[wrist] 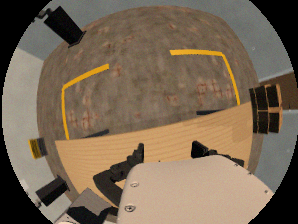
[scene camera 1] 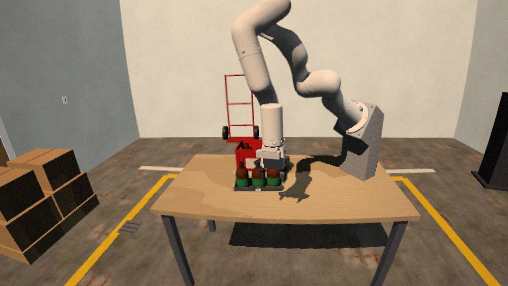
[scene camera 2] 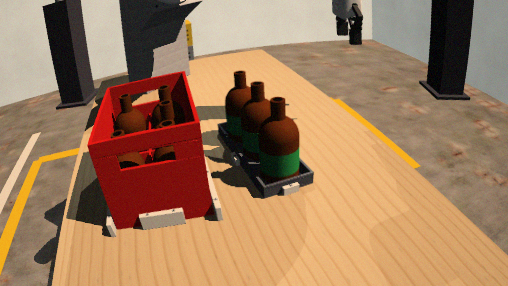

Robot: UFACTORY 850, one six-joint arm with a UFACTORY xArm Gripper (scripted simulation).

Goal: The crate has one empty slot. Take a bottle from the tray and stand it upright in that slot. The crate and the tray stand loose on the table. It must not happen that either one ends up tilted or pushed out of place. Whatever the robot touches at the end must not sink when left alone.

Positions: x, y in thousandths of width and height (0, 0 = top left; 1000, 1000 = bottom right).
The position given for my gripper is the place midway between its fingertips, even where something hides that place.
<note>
In view: my gripper (wrist: 565, 672), a red crate (scene camera 2: 361, 642) and a bottle (scene camera 2: 507, 383).
The wrist view misses the red crate, which is hidden by my gripper.
</note>
